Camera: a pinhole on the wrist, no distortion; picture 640 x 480 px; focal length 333.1 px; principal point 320.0 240.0 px. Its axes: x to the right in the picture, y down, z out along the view. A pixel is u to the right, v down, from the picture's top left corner.
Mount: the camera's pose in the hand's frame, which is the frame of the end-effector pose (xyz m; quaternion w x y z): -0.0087 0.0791 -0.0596 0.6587 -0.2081 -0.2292 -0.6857
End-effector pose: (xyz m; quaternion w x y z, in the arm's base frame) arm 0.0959 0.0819 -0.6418 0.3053 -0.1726 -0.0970 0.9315
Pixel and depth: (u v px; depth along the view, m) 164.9 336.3 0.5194
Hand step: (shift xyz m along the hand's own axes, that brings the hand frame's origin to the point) 0.1437 0.5761 0.2242
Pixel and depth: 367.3 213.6 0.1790
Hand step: -0.0270 0.1643 0.0994
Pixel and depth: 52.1 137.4 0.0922
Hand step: -0.0352 0.1940 -0.0298
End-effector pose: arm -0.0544 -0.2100 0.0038 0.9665 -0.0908 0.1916 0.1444
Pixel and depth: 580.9 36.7 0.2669
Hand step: -0.1853 0.0717 0.2724
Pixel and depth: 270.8 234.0 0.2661
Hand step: -0.0161 0.2676 0.1322
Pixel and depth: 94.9 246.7 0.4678
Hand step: 0.0073 0.6096 0.1332
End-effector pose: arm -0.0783 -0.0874 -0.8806 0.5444 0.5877 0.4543 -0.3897
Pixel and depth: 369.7 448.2 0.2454
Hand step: 0.1388 0.1898 0.1664
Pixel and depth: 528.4 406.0 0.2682
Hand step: 0.1127 0.0977 0.2611
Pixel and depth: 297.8 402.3 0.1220
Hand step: 0.0490 0.1559 0.0366
